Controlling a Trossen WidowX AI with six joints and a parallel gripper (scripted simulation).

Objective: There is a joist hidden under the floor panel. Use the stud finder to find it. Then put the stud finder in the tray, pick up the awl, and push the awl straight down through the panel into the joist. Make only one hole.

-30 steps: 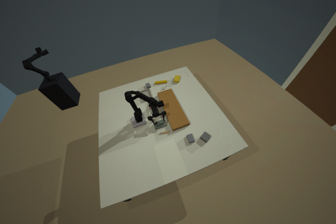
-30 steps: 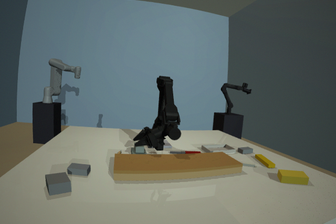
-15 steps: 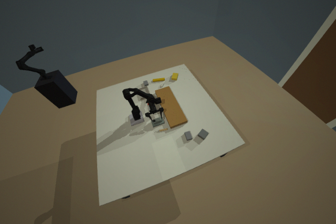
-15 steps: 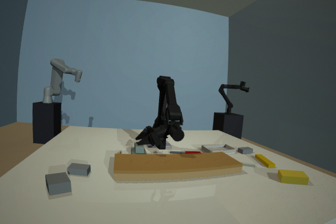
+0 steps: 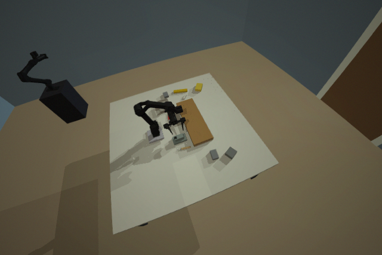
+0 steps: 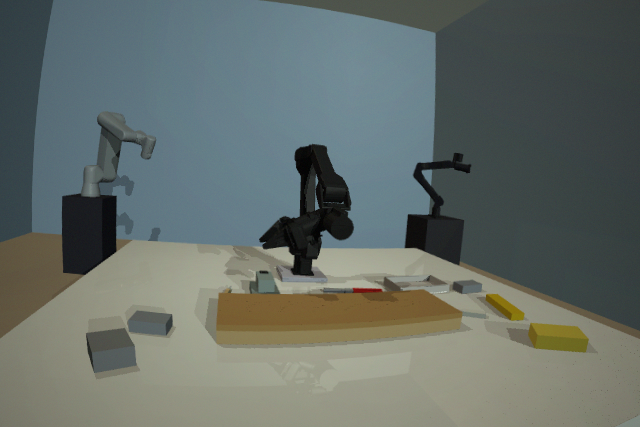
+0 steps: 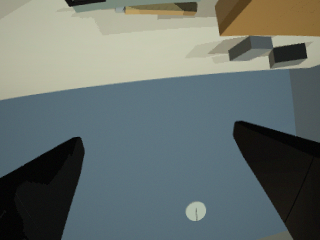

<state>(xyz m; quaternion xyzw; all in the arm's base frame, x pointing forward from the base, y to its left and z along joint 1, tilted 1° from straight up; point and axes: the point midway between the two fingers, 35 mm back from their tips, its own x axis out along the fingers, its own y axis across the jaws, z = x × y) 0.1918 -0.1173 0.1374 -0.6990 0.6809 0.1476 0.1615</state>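
My gripper tip is 10 cm above the stud finder, 2 cm past it and 1 cm to the right of it. Round my gripper tip: wooden-handled pointed tool: 13 cm below, 8 cm to the right, 1 cm behind; then grey tray: 47 cm to the left, 13 cm below, 4 cm behind; then red-handled tool: 26 cm to the left, 14 cm below, 3 cm behind.
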